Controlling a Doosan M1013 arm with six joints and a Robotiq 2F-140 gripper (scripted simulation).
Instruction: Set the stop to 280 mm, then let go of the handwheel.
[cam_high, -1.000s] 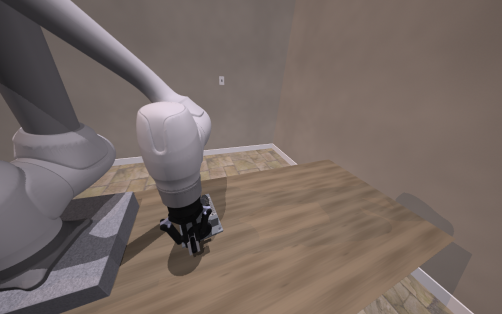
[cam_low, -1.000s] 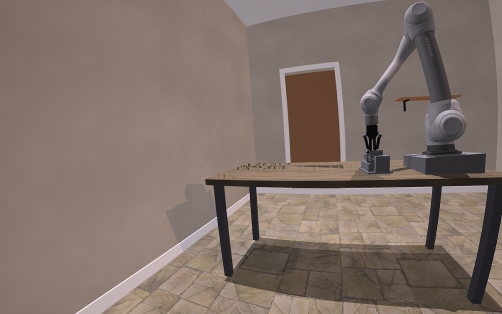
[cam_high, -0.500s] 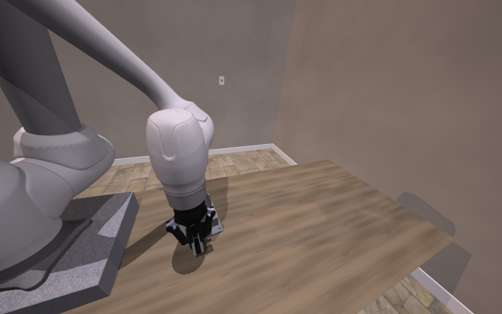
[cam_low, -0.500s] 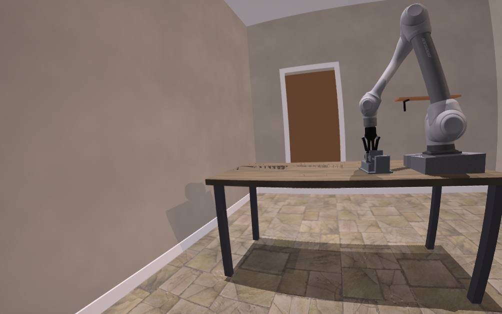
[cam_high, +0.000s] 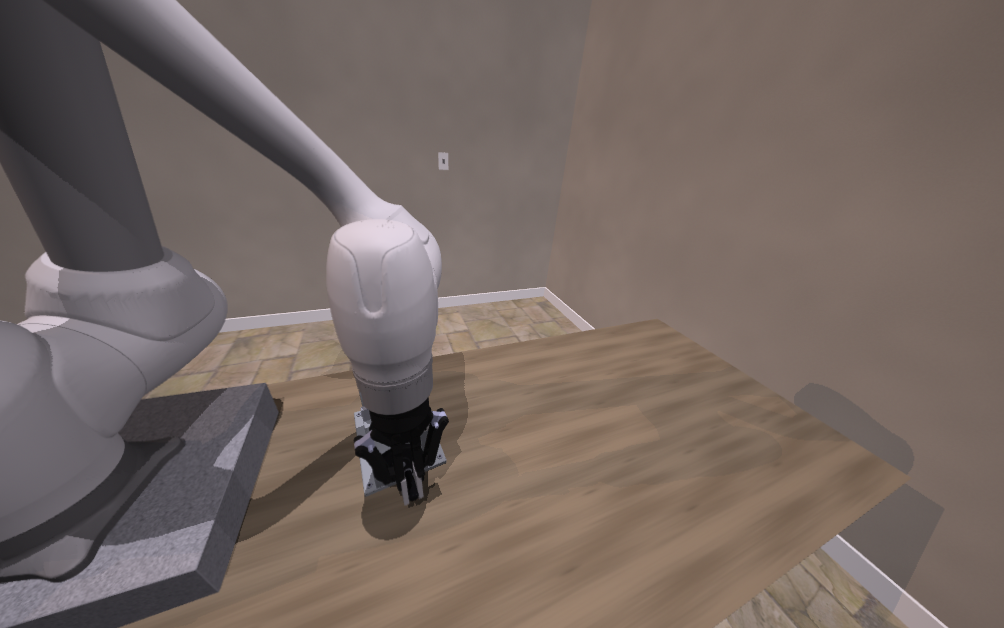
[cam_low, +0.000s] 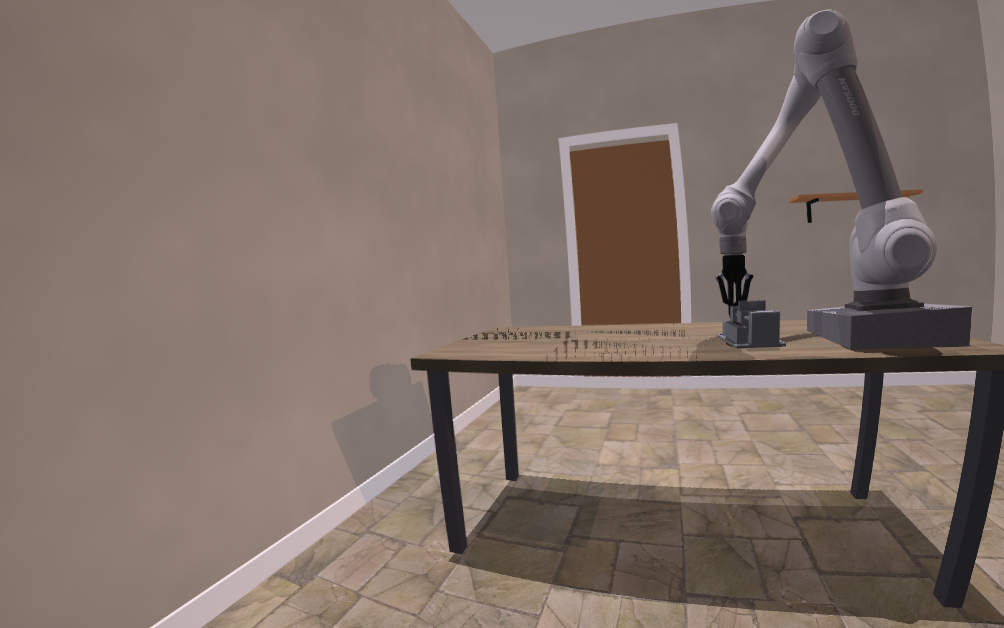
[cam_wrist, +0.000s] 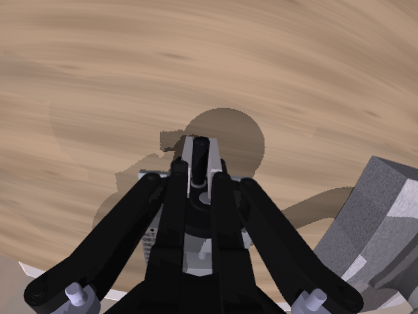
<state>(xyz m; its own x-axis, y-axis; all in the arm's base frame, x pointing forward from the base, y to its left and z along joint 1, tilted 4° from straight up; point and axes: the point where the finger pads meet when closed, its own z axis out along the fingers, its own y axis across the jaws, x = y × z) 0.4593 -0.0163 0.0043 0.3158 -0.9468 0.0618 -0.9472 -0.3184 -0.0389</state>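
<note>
My gripper is now 10 mm past the handwheel, 20 mm to the right of it and 10 mm above it.
</note>
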